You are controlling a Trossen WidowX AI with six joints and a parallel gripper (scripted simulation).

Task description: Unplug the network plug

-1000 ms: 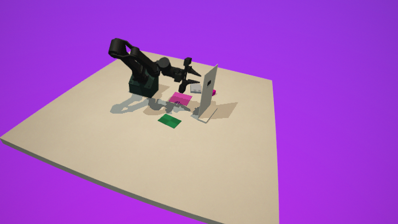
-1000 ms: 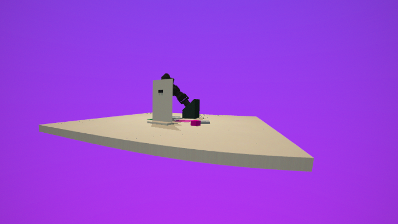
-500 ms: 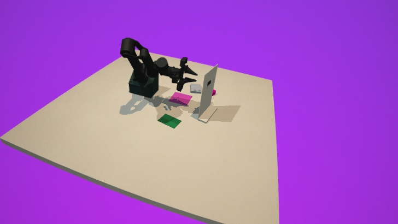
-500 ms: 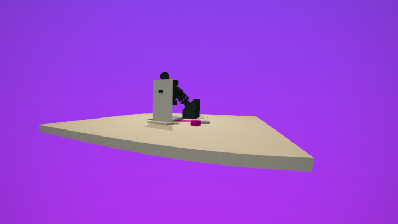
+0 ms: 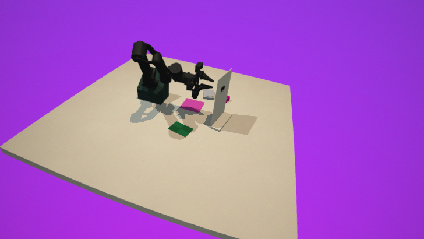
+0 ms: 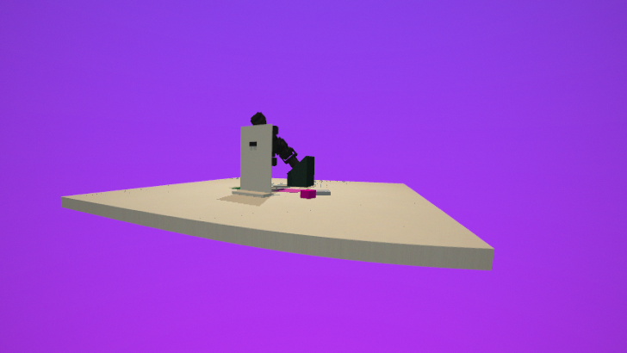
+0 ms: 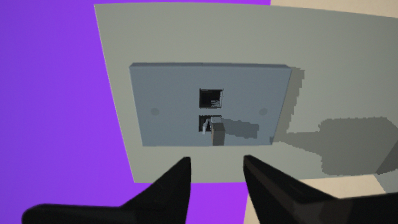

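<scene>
Right now the grey network plug is 40 mm ahead of my gripper tip. The rest, counted from my gripper tip: magenta marked square: 130 mm behind, 60 mm to the left, 210 mm below; then upright grey panel: 60 mm ahead, 10 mm to the right, 80 mm below.
</scene>
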